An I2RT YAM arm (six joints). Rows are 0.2 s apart.
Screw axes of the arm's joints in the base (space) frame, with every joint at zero. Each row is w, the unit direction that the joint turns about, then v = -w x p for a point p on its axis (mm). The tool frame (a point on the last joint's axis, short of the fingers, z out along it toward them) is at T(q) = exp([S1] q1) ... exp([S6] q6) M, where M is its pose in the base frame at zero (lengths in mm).
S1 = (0, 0, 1, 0.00, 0.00, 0.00)
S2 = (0, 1, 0, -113.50, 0.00, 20.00)
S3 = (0, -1, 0, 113.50, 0.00, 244.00)
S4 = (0, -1, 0, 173.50, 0.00, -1.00)
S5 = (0, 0, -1, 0.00, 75.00, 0.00)
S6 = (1, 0, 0, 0.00, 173.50, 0.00)
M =
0 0 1 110.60
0 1 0 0.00
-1 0 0 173.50
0 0 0 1
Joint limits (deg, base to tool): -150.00..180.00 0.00..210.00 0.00..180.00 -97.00..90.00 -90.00..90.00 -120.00..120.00
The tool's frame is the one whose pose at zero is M.
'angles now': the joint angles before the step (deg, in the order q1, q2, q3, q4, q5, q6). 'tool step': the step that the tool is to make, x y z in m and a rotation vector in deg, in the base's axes. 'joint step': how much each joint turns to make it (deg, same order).
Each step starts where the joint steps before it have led.
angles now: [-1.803, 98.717, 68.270, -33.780, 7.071, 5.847]
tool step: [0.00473, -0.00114, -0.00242, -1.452, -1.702, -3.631]
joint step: [0.131, 0.788, 0.023, 2.099, 2.929, 2.776]
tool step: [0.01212, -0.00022, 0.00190, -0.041, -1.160, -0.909]
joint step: [0.065, 2.118, 2.773, 0.350, 0.458, 0.873]
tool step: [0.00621, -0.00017, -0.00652, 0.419, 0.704, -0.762]
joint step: [0.001, 1.969, 1.073, 0.022, 0.001, 0.875]
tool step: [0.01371, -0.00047, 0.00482, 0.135, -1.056, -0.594]
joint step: [-0.001, 2.272, 3.848, -0.636, 0.130, 0.612]
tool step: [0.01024, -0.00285, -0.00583, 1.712, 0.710, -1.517]
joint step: [-0.459, 2.819, 2.599, -0.850, -1.005, 1.747]
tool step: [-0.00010, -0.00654, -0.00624, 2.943, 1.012, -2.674]
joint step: [-1.114, 0.897, 0.087, -0.743, -1.901, 2.713]
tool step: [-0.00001, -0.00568, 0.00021, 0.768, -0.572, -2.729]
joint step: [-0.809, 0.000, 0.001, 0.240, 0.109, 2.097]
